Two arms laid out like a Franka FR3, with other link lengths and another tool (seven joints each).
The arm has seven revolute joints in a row. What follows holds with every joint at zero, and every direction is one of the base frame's.
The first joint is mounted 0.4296 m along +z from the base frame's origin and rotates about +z.
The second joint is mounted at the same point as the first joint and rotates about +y.
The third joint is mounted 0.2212 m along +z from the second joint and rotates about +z.
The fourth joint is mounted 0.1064 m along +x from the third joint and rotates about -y.
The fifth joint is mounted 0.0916 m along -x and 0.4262 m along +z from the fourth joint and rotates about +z.
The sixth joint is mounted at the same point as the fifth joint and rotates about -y.
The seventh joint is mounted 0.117 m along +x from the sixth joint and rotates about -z.
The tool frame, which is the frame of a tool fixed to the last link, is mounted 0.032 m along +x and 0.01 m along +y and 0.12 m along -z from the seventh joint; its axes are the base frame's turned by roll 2.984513, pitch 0 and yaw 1.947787 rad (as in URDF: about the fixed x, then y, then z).
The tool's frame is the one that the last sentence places.
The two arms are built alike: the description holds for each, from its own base.
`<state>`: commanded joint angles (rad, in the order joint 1, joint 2, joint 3, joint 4, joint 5, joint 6, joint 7); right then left.
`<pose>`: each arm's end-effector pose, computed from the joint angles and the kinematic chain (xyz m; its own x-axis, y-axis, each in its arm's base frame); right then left.
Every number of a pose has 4 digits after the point.
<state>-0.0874 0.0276 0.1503 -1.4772 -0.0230 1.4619 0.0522 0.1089 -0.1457 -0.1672 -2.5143 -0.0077 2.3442 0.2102</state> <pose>0.6742 0.0468 0.6411 -0.3763 0.9265 -0.0043 0.9206 0.3744 0.1105 0.5829 -0.0266 0.2981 -0.1155 0.9930 0.0229 0.9847 0.1114 0.1338</pose>
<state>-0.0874 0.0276 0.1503 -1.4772 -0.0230 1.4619 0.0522 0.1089 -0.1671 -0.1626 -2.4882 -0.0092 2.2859 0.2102</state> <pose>0.6742 0.0468 0.6411 -0.3763 0.9265 -0.0043 0.9206 0.3744 0.1105 0.5877 -0.0240 0.3154 -0.1212 0.9923 0.0261 0.9854 0.1171 0.1234</pose>
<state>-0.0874 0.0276 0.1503 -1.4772 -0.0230 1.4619 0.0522 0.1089 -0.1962 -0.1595 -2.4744 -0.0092 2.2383 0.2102</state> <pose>0.6742 0.0468 0.6411 -0.3763 0.9265 -0.0043 0.9206 0.3744 0.1105 0.5895 -0.0220 0.3327 -0.1247 0.9917 0.0306 0.9856 0.1203 0.1191</pose>
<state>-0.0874 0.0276 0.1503 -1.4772 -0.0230 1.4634 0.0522 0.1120 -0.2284 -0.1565 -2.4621 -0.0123 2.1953 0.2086</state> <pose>0.6744 0.0468 0.6413 -0.3763 0.9265 -0.0047 0.9205 0.3745 0.1119 0.5910 -0.0182 0.3519 -0.1350 0.9903 0.0321 0.9841 0.1302 0.1207</pose>
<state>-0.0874 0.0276 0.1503 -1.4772 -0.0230 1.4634 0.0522 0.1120 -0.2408 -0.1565 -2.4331 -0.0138 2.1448 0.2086</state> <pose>0.6744 0.0468 0.6413 -0.3763 0.9265 -0.0047 0.9205 0.3745 0.1119 0.5945 -0.0186 0.3675 -0.1358 0.9902 0.0340 0.9850 0.1313 0.1118</pose>
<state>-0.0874 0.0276 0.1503 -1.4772 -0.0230 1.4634 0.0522 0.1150 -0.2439 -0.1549 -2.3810 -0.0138 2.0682 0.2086</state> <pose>0.6744 0.0468 0.6413 -0.3763 0.9265 -0.0047 0.9205 0.3745 0.1119 0.6000 -0.0170 0.3869 -0.1396 0.9895 0.0372 0.9866 0.1357 0.0907</pose>
